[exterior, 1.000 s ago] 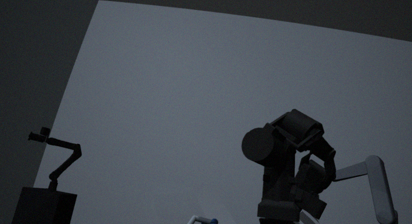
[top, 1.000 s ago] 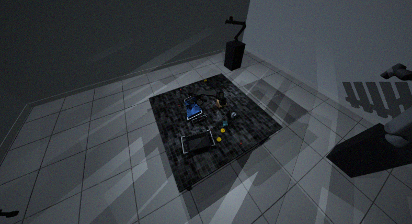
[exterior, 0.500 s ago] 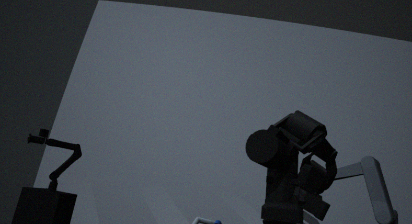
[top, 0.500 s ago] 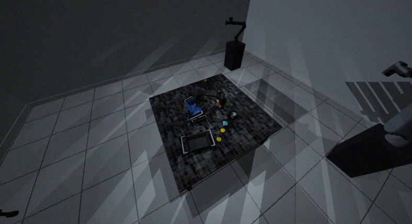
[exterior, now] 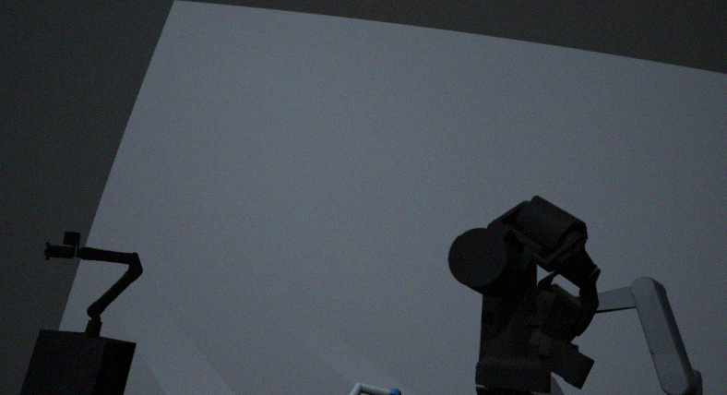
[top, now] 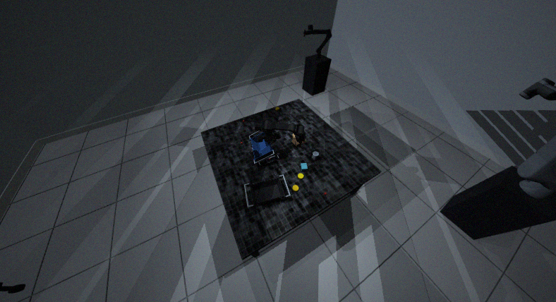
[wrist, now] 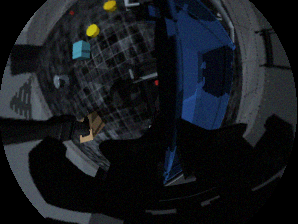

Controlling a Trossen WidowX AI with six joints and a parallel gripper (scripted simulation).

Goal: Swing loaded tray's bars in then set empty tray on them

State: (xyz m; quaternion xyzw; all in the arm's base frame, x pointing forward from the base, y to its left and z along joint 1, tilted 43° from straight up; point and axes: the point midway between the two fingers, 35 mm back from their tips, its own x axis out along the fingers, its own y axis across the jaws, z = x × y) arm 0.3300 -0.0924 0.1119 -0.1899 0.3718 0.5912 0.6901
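Right now my gripper tip is 70 mm short of the blue tray and 20 mm to the left of it. Round my gripper tip: teal block: 280 mm to the left, 180 mm behind, 160 mm below; pale disc: 340 mm behind, 240 mm to the left, 150 mm below.
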